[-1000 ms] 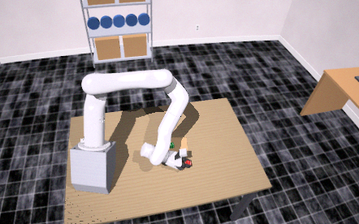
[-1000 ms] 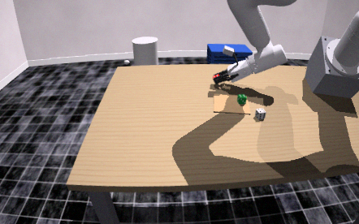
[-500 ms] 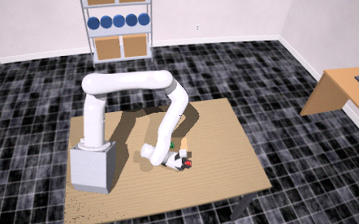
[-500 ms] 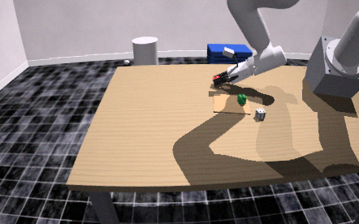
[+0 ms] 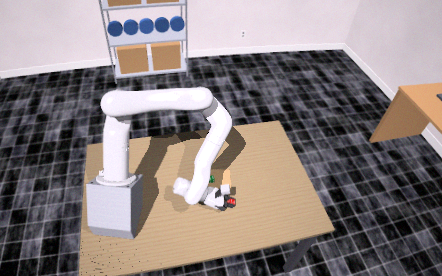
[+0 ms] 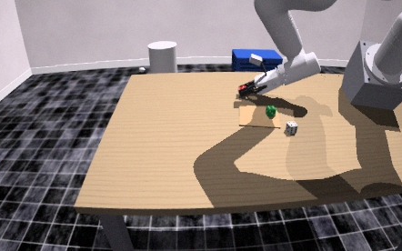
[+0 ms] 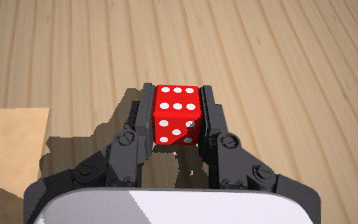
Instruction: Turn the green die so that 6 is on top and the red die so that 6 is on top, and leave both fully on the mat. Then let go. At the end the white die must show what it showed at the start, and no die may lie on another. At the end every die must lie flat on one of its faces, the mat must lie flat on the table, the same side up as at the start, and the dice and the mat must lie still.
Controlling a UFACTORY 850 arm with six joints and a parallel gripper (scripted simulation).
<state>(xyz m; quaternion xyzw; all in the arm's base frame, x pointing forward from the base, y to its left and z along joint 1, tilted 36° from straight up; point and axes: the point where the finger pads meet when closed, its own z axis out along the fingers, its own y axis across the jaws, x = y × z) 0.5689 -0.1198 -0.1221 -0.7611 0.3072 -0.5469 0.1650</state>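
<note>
Now: the red die 1 cm ahead of my hand. The rest, counted from my hand: tan mat (1 cm behind, 17 cm to the left, 2 cm below); green die (5 cm behind, 17 cm to the left, 1 cm below); white die (9 cm behind, 28 cm to the left, 1 cm below).
</note>
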